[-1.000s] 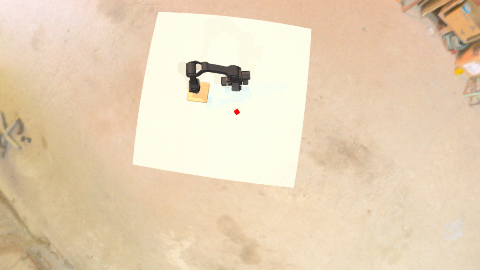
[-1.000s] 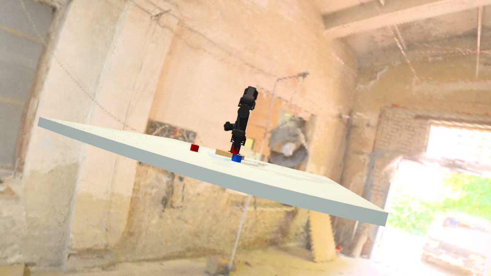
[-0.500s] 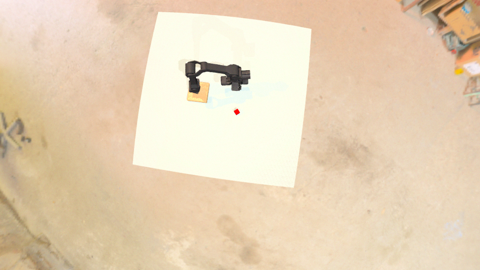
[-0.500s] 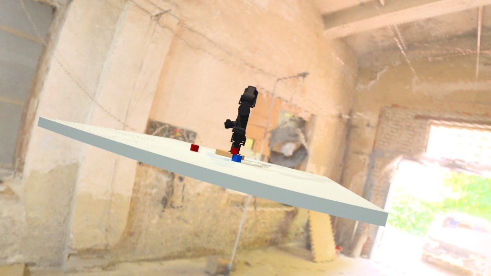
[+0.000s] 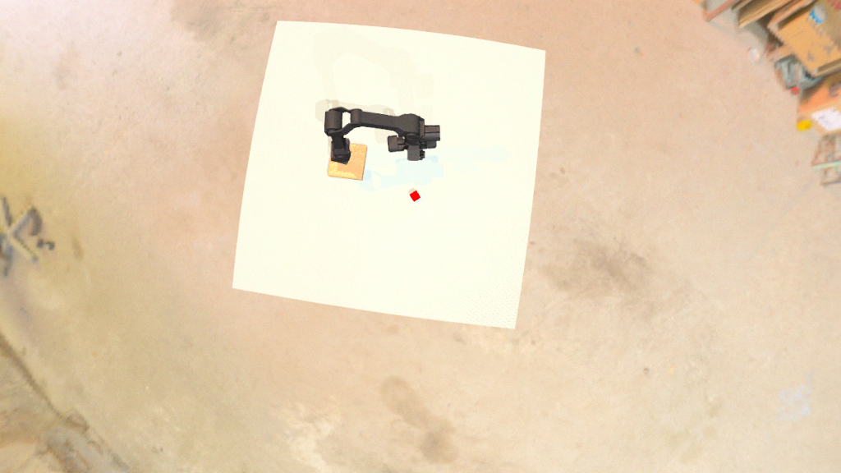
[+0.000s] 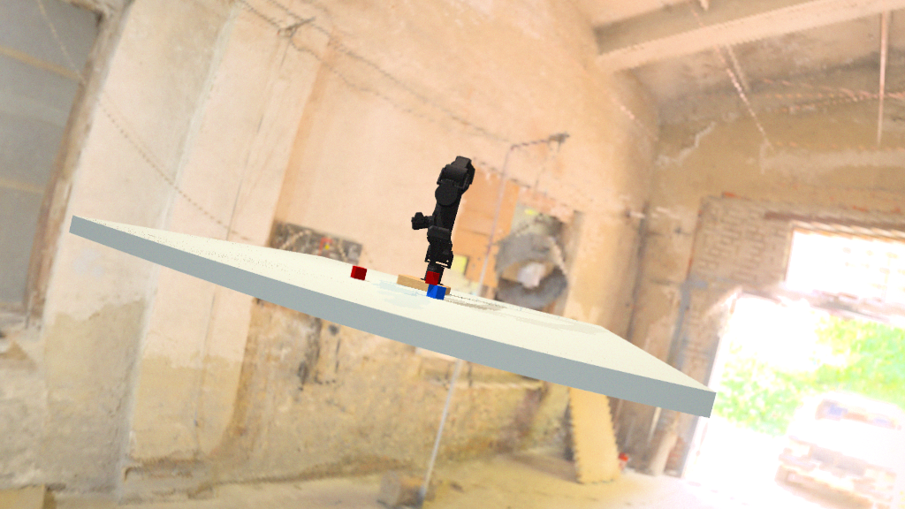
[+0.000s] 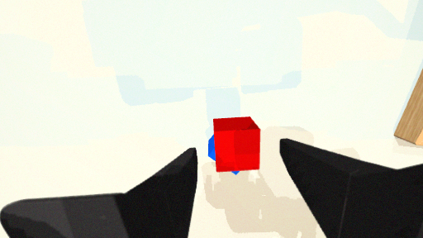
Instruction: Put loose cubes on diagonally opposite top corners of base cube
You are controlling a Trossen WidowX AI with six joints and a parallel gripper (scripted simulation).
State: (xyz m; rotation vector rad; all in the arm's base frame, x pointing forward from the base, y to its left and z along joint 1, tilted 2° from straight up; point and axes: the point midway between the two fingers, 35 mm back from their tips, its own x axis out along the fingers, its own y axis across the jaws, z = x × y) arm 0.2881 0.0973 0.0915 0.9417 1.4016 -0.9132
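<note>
Right now my gripper tip is 7 cm above the blue cube, 3 cm to the right of it and 1 cm past it.
</note>
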